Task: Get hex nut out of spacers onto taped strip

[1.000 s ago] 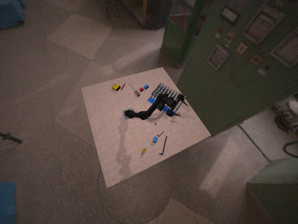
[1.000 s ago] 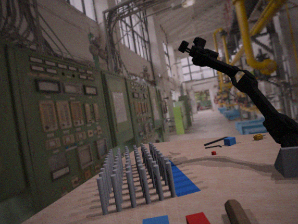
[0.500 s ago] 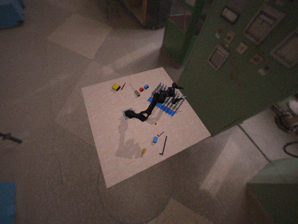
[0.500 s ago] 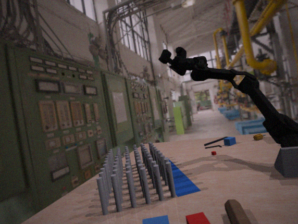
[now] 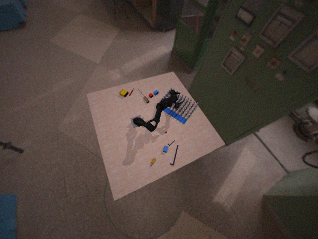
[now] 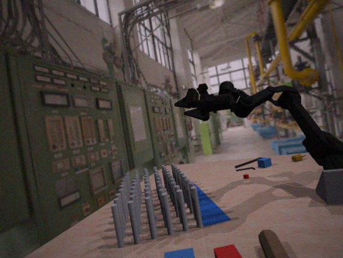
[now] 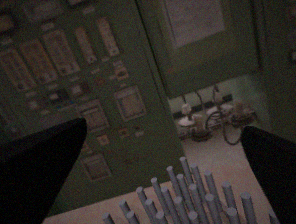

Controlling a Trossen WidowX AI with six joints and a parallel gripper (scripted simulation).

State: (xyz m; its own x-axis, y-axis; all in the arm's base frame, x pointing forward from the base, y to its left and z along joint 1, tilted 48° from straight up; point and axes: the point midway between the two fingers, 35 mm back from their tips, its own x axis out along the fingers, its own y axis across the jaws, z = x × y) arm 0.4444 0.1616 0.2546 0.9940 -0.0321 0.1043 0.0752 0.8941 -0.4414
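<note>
Now: gripper tip 390 mm to the right of the red cube, 330 mm above it and 160 mm past it. Round my gripper tip: yellow scraper (490 mm behind, 400 mm to the right, 340 mm below); yellow block (550 mm to the left, 470 mm behind, 330 mm below); blue taped strip (350 mm below, 40 mm to the left, 20 mm behind).
</note>
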